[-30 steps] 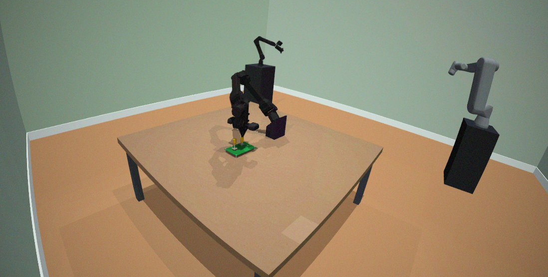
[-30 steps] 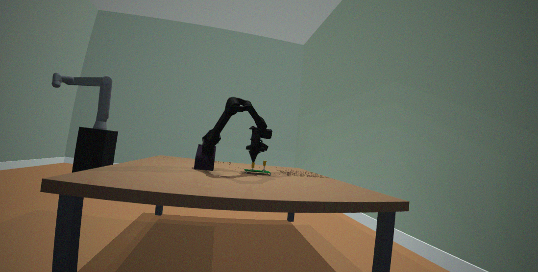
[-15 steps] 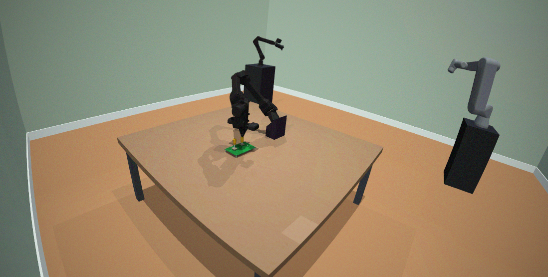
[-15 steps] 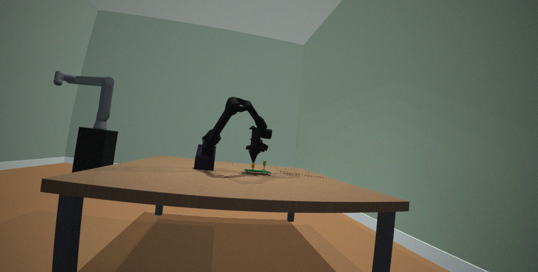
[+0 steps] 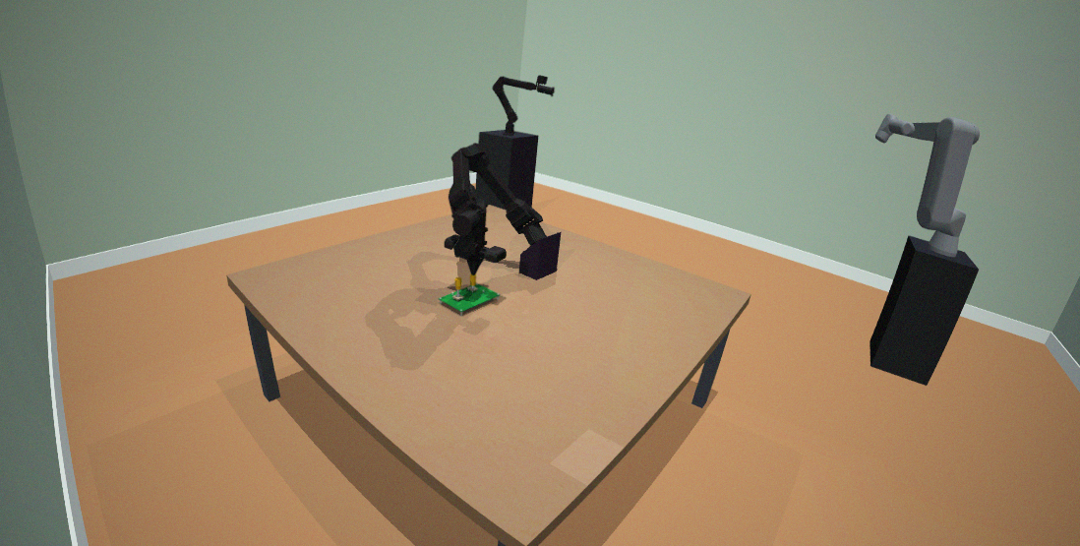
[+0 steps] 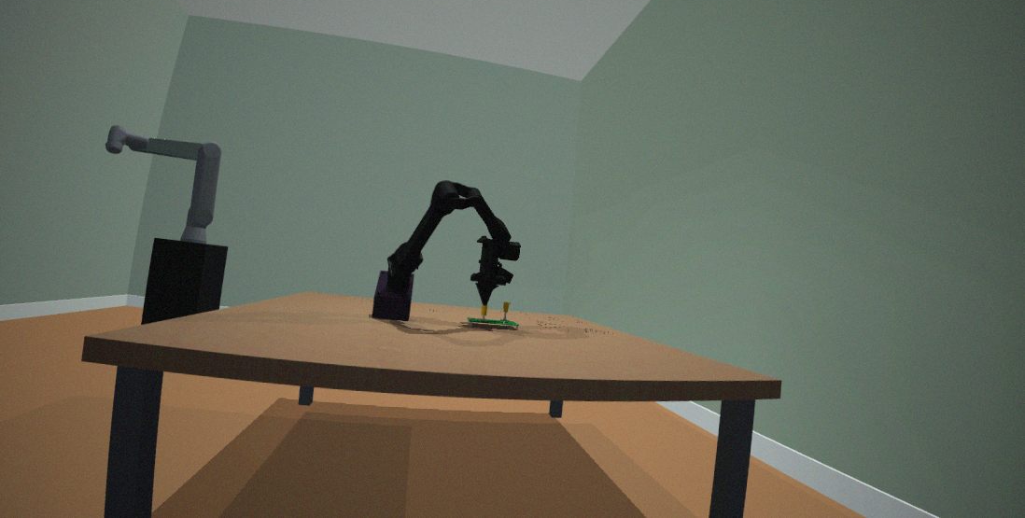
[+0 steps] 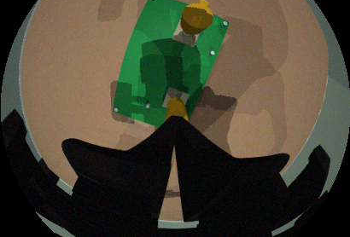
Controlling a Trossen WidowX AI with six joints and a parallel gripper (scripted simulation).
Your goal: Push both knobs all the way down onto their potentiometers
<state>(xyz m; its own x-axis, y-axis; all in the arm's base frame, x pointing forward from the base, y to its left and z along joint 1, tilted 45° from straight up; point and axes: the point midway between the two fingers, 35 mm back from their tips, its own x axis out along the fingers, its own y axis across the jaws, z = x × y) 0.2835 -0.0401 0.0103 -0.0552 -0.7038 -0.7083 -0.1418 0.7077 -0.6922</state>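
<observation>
Right now my gripper tip is 80 mm short of the knob and 10 mm to the right of it.
</observation>
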